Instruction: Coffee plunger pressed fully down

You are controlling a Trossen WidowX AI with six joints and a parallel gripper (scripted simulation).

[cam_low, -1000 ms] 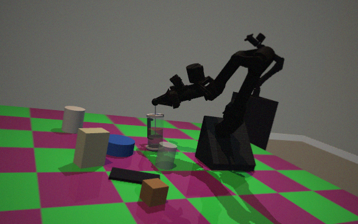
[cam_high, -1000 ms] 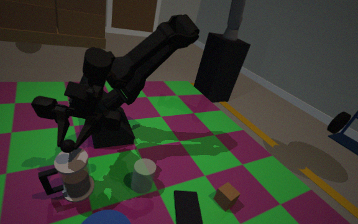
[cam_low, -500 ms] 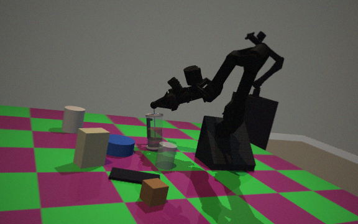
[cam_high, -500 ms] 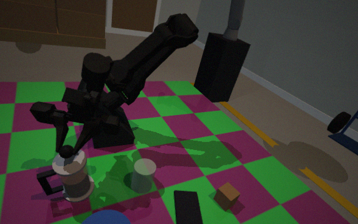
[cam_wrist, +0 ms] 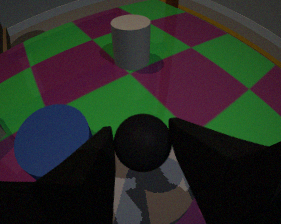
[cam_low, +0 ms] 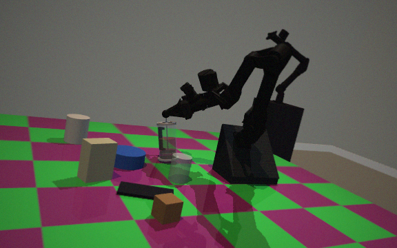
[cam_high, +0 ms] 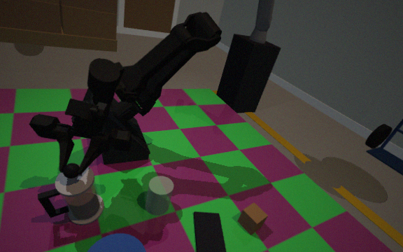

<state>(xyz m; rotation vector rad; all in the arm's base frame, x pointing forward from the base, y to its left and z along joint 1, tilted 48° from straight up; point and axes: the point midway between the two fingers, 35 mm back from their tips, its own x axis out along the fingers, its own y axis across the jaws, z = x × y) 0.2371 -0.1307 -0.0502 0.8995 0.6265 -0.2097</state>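
The glass french press lies 20 mm behind my gripper tip and 90 mm below it. Also, from my gripper tip: blue disc (130 mm ahead, 70 mm to the left, 150 mm below); then beige box (250 mm ahead, 190 mm to the left, 120 mm below); then flat black block (130 mm ahead, 290 mm to the left, 170 mm below).
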